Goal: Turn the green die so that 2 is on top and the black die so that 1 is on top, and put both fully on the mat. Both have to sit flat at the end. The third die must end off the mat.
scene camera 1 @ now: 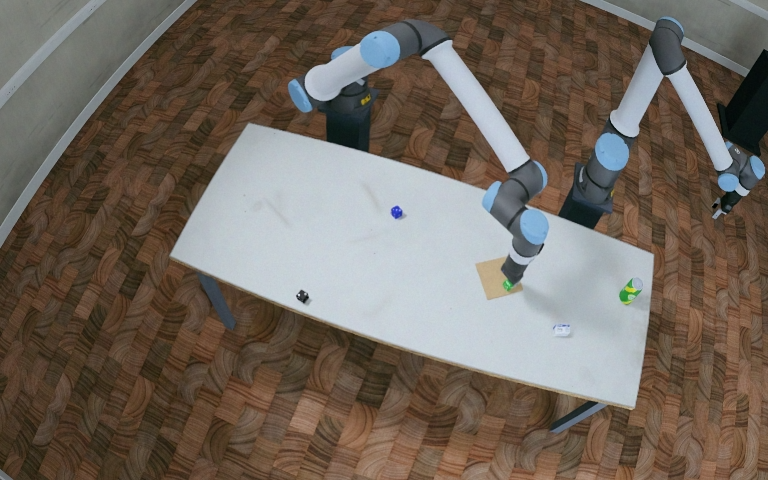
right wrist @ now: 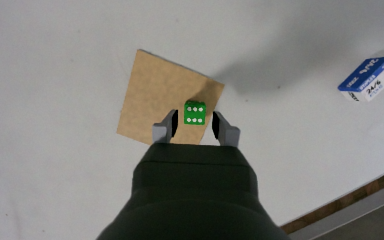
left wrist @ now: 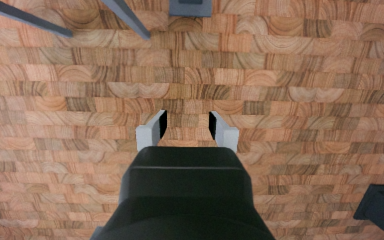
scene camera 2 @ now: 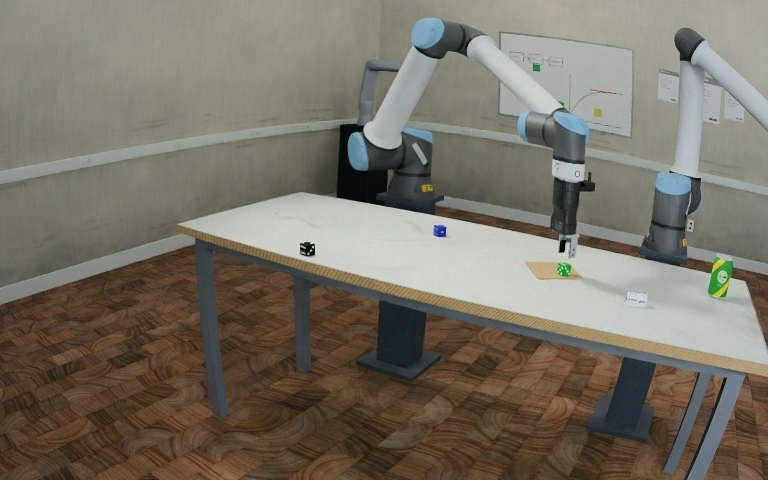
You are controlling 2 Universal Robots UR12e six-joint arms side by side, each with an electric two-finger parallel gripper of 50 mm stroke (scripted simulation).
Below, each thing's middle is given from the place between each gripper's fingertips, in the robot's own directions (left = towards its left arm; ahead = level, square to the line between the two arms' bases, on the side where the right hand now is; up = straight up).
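There is the tan mat [scene camera 1: 492, 279], and my right gripper [scene camera 2: 566, 255], as I see it, is 70 mm above the mat, 20 mm beyond it and 40 mm to the left of it. Going by its middle, the tan mat is nearer to my right gripper than to my left hand.
My left hand is 920 mm to the left of the tan mat, while it is also 590 mm short of the mat and 180 mm above it.
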